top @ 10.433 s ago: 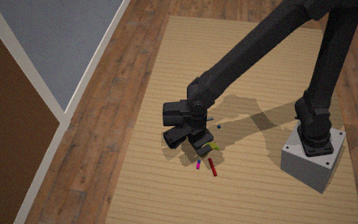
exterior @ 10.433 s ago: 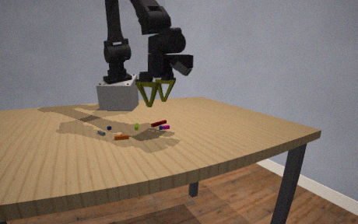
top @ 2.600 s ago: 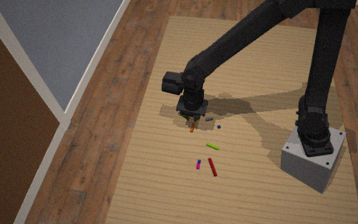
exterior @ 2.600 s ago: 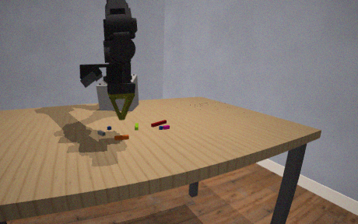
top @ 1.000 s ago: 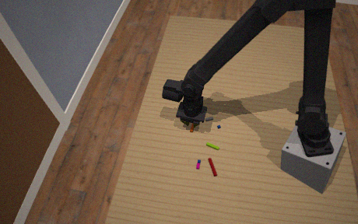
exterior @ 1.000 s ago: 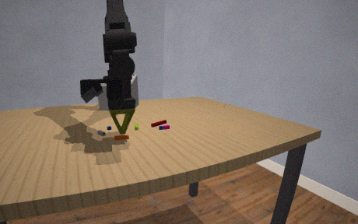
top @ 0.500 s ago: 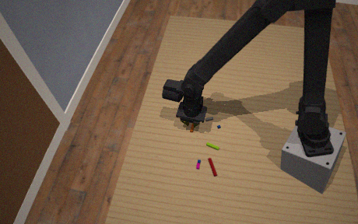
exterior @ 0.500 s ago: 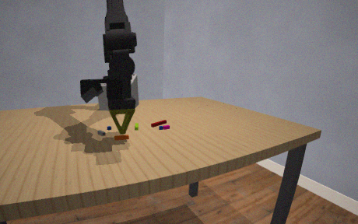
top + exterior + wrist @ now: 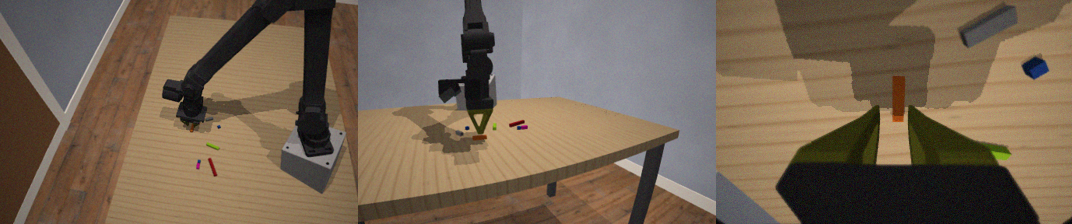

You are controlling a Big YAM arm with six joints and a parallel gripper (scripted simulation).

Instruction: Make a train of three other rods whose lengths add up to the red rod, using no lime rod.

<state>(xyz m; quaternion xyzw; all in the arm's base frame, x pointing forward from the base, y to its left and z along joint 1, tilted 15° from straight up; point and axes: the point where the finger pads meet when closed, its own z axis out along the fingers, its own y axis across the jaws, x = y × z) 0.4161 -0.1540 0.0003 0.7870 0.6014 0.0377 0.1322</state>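
The orange rod lies 20 mm below my hand. Also, from my hand: magenta rod (170 mm to the left, 20 mm below, 20 mm behind); then lime rod (90 mm to the left, 80 mm behind, 20 mm below); then grey rod (70 mm behind, 40 mm to the right, 20 mm below).
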